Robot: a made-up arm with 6 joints.
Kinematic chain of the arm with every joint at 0, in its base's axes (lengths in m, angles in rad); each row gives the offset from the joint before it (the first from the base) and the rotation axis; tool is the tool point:
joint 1: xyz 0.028 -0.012 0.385 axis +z
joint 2: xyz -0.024 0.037 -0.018 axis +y
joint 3: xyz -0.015 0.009 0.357 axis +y
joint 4: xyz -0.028 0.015 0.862 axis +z
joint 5: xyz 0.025 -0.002 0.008 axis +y
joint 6: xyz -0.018 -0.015 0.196 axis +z
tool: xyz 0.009 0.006 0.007
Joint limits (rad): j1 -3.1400..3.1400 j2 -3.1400..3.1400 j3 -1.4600..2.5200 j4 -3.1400..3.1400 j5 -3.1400..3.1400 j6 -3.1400..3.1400
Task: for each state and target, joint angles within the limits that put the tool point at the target. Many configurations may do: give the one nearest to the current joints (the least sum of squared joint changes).
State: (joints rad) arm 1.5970 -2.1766 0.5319 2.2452 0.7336 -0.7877
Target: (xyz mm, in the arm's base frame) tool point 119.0 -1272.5 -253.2
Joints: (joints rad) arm 1.7932 -2.2772 0.4408 2.2702 0.7093 -0.7862
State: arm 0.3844 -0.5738 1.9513 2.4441 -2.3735 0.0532
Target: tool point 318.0 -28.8 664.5
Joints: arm -0.1130 -1.2811 2.4992 2.3513 -2.5886 0.0705
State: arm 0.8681 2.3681 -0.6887 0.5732 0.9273 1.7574
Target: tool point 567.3 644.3 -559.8
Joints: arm 0.6928 2.8033 -0.7294 0.5040 1.4358 1.7386
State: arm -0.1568 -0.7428 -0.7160 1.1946 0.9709 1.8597
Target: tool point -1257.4 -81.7 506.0
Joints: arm 0.2388 -0.7601 -0.9710 1.2091 1.0766 1.8543
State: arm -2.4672 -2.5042 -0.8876 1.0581 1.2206 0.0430
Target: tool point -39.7 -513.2 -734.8
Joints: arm -2.2247 -2.7930 -1.0623 1.1583 1.2168 0.0472
